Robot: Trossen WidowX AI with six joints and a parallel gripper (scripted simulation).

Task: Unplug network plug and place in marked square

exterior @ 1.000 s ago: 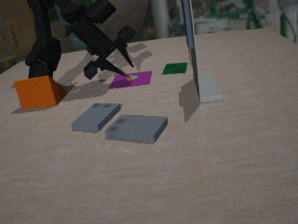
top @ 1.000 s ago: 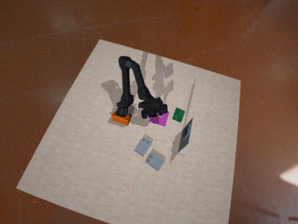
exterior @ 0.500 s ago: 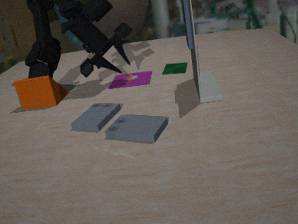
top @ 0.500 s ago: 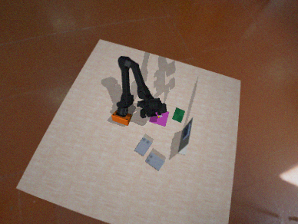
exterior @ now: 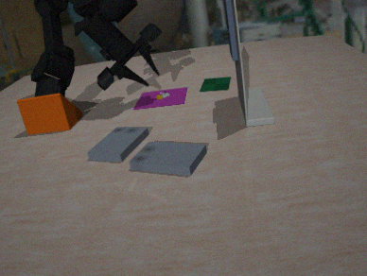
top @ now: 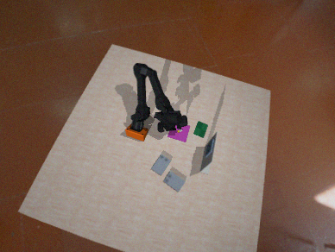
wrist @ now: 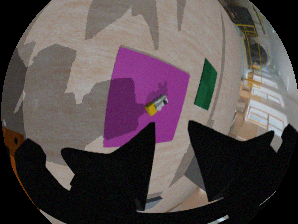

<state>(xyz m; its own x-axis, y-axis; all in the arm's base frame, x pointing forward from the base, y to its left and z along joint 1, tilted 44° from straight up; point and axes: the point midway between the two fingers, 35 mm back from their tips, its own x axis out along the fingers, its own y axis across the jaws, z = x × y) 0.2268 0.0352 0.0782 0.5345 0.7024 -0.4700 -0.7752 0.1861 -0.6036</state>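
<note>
Now: the plug 1 cm ahead of my gripper tip, 1 cm to the left of it and 4 cm below it. The rest, counted from my gripper tip: purple square (1 cm ahead, 1 cm to the left, 5 cm below); panel (21 cm ahead, 11 cm to the right, 6 cm above).
</note>
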